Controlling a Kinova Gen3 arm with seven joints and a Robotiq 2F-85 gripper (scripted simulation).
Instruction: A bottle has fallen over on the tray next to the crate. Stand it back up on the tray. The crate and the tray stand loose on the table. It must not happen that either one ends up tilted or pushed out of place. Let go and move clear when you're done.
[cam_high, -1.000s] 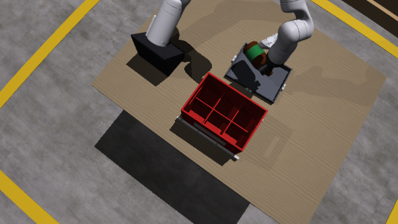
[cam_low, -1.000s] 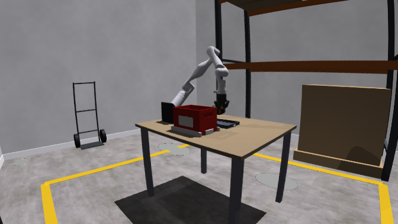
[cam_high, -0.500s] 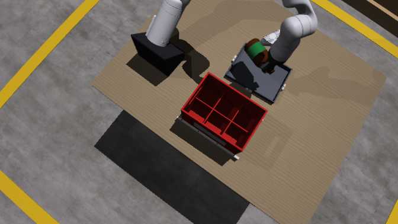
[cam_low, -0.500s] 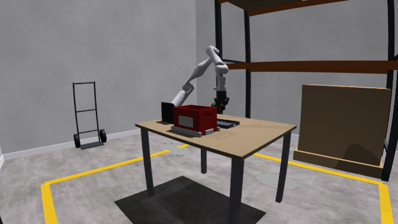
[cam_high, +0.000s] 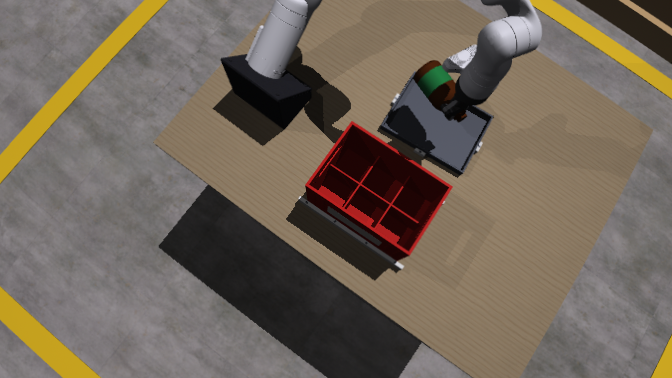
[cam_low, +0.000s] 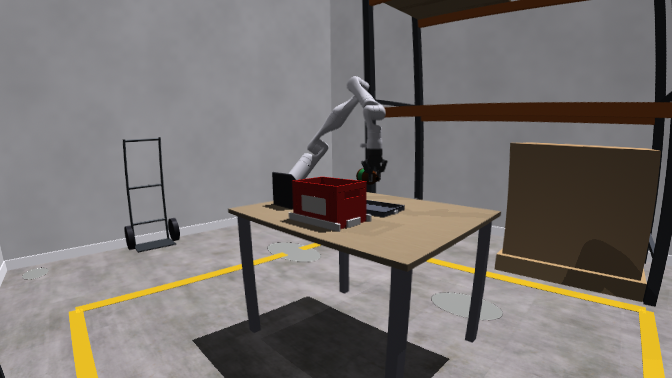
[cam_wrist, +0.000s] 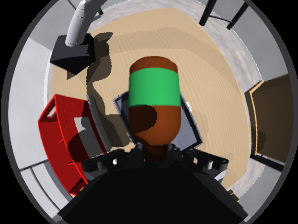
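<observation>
Now: the bottle 50 mm behind my hand and 10 mm to the left of it. Also, from my hand: tray 150 mm below, 30 mm behind, 20 mm to the left; red crate 270 mm to the right, 80 mm below, 10 mm behind.
</observation>
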